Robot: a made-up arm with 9 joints. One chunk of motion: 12 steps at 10 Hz.
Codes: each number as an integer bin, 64 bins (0 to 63) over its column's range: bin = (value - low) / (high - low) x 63, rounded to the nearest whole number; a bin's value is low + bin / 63 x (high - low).
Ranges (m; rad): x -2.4..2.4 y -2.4..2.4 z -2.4..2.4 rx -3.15..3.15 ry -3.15..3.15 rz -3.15..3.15
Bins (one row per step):
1: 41 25 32 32 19 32
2: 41 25 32 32 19 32
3: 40 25 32 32 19 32
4: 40 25 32 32 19 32
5: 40 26 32 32 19 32
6: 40 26 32 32 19 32
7: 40 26 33 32 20 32
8: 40 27 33 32 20 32
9: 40 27 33 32 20 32
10: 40 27 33 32 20 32
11: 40 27 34 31 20 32
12: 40 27 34 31 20 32
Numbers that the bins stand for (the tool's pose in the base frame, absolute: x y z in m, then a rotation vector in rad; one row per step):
1: 0.7238 -0.4952 0.0381 0.0500 -1.2500 0.0500
2: 0.7238 -0.4952 0.0381 0.0500 -1.2500 0.0500
3: 0.6476 -0.4952 0.0381 0.0500 -1.2500 0.0500
4: 0.6476 -0.4952 0.0381 0.0500 -1.2500 0.0500
5: 0.6476 -0.4190 0.0381 0.0500 -1.2500 0.0500
6: 0.6476 -0.4190 0.0381 0.0500 -1.2500 0.0500
7: 0.6476 -0.4190 0.1143 0.0500 -1.1500 0.0500
8: 0.6476 -0.3429 0.1143 0.0500 -1.1500 0.0500
9: 0.6476 -0.3429 0.1143 0.0500 -1.1500 0.0500
10: 0.6476 -0.3429 0.1143 0.0500 -1.1500 0.0500
11: 0.6476 -0.3429 0.1905 -0.0500 -1.1500 0.0500
12: 0.6476 -0.3429 0.1905 -0.0500 -1.1500 0.0500

